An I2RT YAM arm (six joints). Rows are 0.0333 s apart.
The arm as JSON. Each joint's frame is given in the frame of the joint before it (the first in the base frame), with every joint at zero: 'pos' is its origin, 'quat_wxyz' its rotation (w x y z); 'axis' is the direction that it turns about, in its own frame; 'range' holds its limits. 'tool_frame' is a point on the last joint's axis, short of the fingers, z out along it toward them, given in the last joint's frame.
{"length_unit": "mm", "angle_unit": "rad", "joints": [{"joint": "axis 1", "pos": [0.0, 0.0, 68.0], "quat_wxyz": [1.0, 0.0, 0.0, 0.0], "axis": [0.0, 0.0, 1.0], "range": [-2.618, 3.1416]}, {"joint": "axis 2", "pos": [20.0, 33.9, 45.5], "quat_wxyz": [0.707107, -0.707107, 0.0, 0.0], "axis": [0.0, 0.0, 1.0], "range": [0.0, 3.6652]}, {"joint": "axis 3", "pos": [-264.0, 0.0, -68.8], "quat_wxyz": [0.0, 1.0, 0.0, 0.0], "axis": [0.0, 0.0, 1.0], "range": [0.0, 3.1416]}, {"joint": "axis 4", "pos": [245.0, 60.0, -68.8], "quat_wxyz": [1.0, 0.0, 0.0, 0.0], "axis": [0.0, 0.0, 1.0], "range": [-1.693, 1.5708]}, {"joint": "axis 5", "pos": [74.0, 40.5, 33.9], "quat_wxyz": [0.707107, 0.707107, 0.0, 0.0], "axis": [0.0, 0.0, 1.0], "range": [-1.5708, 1.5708]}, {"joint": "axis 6", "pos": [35.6, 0.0, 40.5], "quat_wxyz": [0.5, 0.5, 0.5, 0.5], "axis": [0.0, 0.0, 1.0], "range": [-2.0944, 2.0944]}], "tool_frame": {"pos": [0.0, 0.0, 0.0], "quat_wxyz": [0.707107, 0.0, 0.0, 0.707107]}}
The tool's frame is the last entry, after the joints.
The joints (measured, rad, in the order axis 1, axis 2, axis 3, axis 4, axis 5, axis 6), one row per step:
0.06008 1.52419 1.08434 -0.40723 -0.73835 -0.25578
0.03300 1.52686 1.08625 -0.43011 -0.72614 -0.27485
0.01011 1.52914 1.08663 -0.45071 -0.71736 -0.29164
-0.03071 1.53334 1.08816 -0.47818 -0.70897 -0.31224
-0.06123 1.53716 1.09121 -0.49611 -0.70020 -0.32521
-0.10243 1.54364 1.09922 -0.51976 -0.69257 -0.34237
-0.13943 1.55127 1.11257 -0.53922 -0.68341 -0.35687
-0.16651 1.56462 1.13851 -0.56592 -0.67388 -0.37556
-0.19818 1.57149 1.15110 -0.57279 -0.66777 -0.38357
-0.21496 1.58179 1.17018 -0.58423 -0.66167 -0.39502
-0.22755 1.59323 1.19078 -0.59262 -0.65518 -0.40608
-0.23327 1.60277 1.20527 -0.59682 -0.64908 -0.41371
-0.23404 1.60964 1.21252 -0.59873 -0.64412 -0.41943
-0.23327 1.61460 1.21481 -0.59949 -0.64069 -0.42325
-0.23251 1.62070 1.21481 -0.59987 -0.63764 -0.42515
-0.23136 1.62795 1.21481 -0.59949 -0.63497 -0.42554
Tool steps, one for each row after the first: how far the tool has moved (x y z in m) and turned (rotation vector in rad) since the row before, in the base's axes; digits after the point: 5 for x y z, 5 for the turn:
0.00012 -0.00902 -0.00193 -0.01900 0.01002 -0.02432
-0.00041 -0.00757 -0.00204 -0.01503 0.01109 -0.01874
-0.00049 -0.01323 -0.00264 -0.01603 0.01683 -0.03369
-0.00018 -0.00994 -0.00144 -0.01244 0.01088 -0.02781
-0.00009 -0.01333 -0.00101 -0.01289 0.01221 -0.03489
0.00064 -0.01219 0.00050 -0.01324 0.00617 -0.03292
0.00225 -0.00939 0.00219 -0.01544 0.00479 -0.02023
0.00082 -0.01073 0.00125 -0.00910 -0.00222 -0.02975
0.00209 -0.00619 0.00190 -0.01072 -0.00225 -0.01255
0.00278 -0.00505 0.00215 -0.01161 -0.00511 -0.00878
0.00242 -0.00270 0.00110 -0.00943 -0.00332 -0.00396
0.00163 -0.00080 -0.00014 -0.00691 -0.00033 0.00036
0.00094 -0.00006 -0.00097 -0.00415 0.00216 0.00148
0.00083 -0.00002 -0.00201 -0.00207 0.00598 0.00040
0.00106 0.00007 -0.00233 -0.00084 0.00702 -0.00001

